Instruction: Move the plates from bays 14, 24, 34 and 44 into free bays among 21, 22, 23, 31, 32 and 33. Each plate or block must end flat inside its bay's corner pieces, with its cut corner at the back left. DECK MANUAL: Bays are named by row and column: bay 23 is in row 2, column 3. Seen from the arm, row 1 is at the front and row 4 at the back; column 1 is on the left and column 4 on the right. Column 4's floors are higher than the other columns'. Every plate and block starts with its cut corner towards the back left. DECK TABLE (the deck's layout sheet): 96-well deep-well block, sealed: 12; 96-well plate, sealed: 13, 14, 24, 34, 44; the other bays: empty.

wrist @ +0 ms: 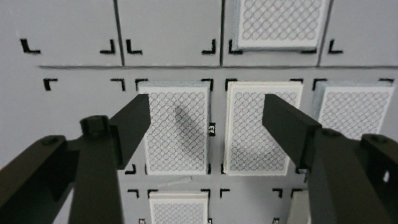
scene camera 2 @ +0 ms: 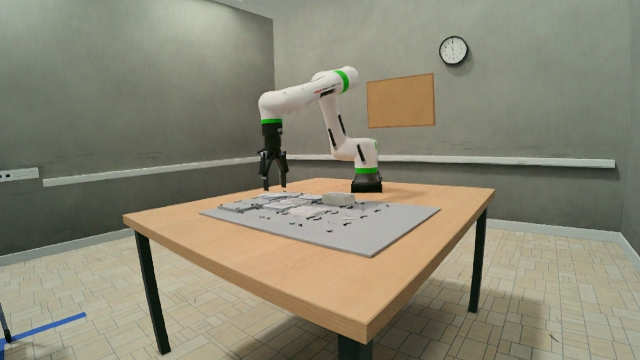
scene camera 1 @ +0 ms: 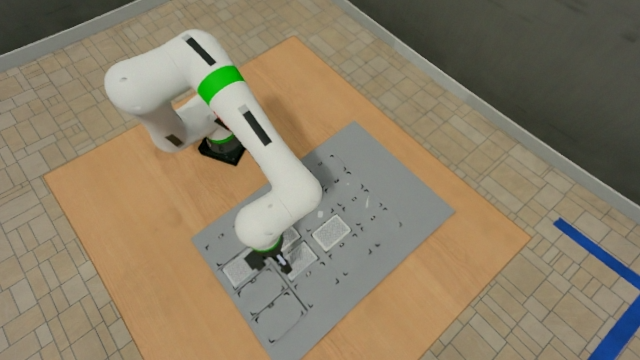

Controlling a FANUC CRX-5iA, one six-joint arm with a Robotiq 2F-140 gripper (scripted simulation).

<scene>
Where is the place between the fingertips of the gripper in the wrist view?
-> At 206,109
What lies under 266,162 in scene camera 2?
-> The gripper.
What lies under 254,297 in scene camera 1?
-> A bay 34.
</scene>
